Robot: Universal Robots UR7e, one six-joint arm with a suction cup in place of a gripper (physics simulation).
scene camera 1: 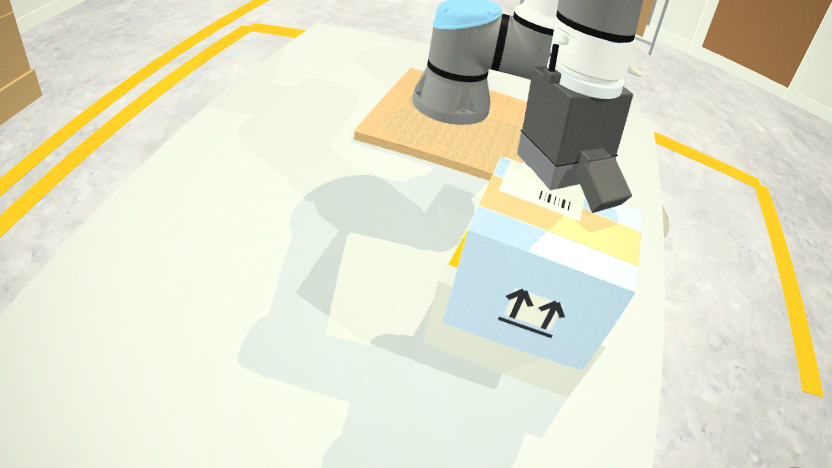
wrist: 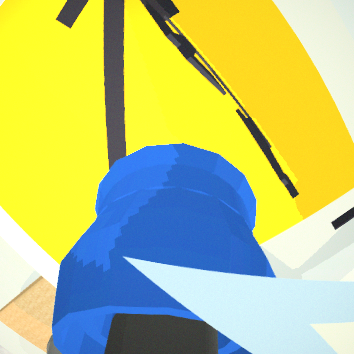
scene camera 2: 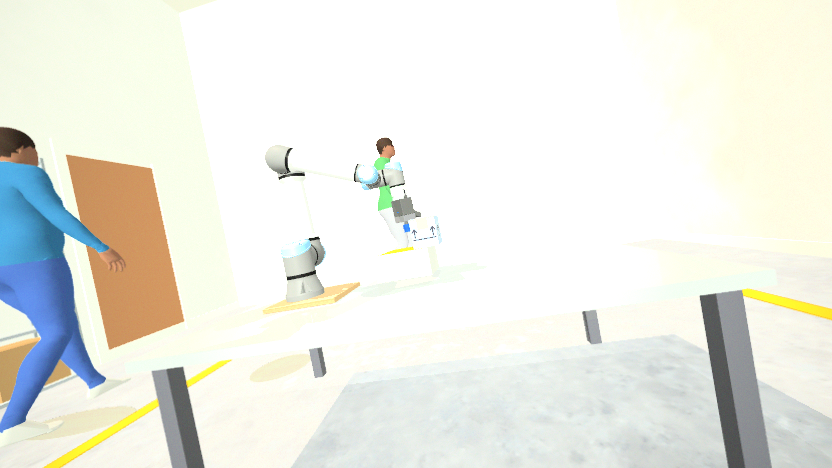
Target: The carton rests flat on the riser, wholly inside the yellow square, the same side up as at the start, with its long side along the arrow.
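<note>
The light blue carton (scene camera 1: 540,291) (scene camera 2: 424,231) stands on the pale riser (scene camera 1: 523,363) with its up-arrows upright and its barcode label on top. It covers most of the yellow square; only a sliver of the square (scene camera 1: 458,255) shows at its left. My blue suction cup (wrist: 175,182) (scene camera 2: 407,227) is down behind the carton's far side, not on its top. Its mouth faces the yellow square (wrist: 53,105) and the dark arrow (wrist: 114,88). A corner of the carton (wrist: 246,291) crosses in front of the cup. In scene camera 1 the carton hides the cup.
The arm's base (scene camera 1: 459,75) stands on a wooden plate (scene camera 1: 407,131) just behind the riser. A person in blue (scene camera 2: 34,244) walks at the left and a person in green (scene camera 2: 383,186) stands behind the arm. Yellow floor lines (scene camera 1: 785,262) run around the table.
</note>
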